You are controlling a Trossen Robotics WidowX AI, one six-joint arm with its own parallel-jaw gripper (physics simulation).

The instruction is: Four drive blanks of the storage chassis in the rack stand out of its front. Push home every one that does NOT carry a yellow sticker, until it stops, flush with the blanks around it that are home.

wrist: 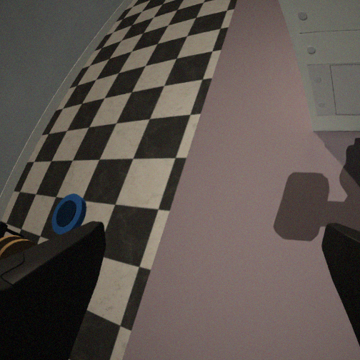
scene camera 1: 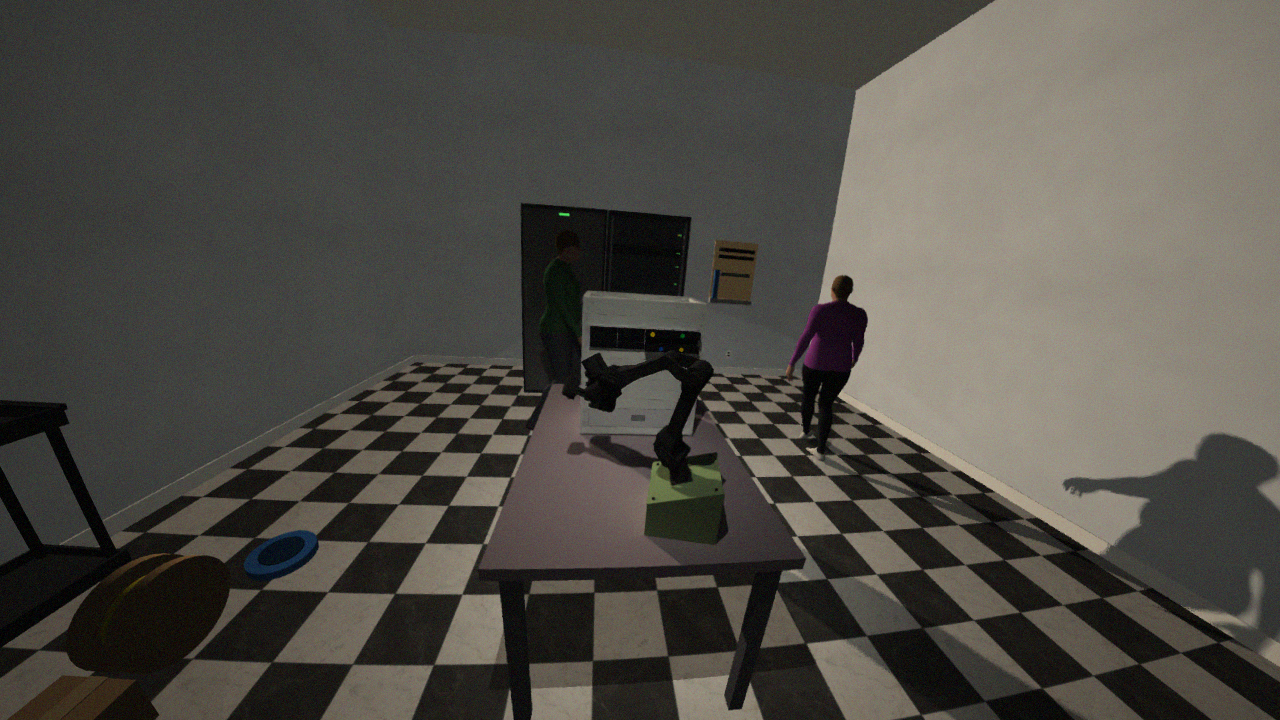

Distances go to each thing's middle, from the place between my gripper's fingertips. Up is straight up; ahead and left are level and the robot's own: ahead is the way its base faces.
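For the rack (scene camera 1: pixel 617 328), my gripper is 40 mm below it, and it's also 390 mm short of it and 200 mm to the left of it.
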